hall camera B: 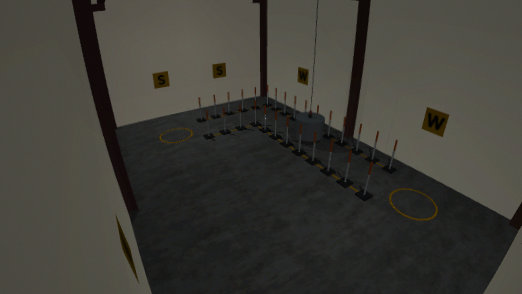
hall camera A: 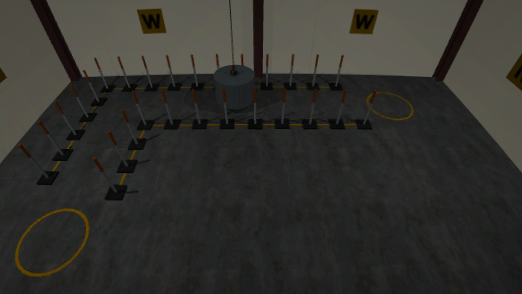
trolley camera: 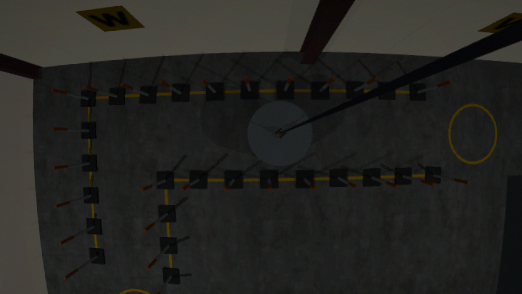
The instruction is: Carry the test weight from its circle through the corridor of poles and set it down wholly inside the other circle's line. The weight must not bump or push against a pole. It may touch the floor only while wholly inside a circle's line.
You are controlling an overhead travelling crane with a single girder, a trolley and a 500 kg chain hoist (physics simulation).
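Observation:
The test weight is a grey-blue upright cylinder. It hangs above the floor in the long leg of the corridor, between the row by the wall and the inner row, apart from both in the trolley camera view. My hook is on its top centre and holds it. One yellow circle lies beyond the long leg's open end. The other circle lies beyond the short leg's open end. The floor height under the weight is hard to judge.
The wall-side row has red-and-white poles on black bases. The inner row's bases run parallel. The outer short-leg bases meet the wall-side row at the corner. A dark red column stands at the wall.

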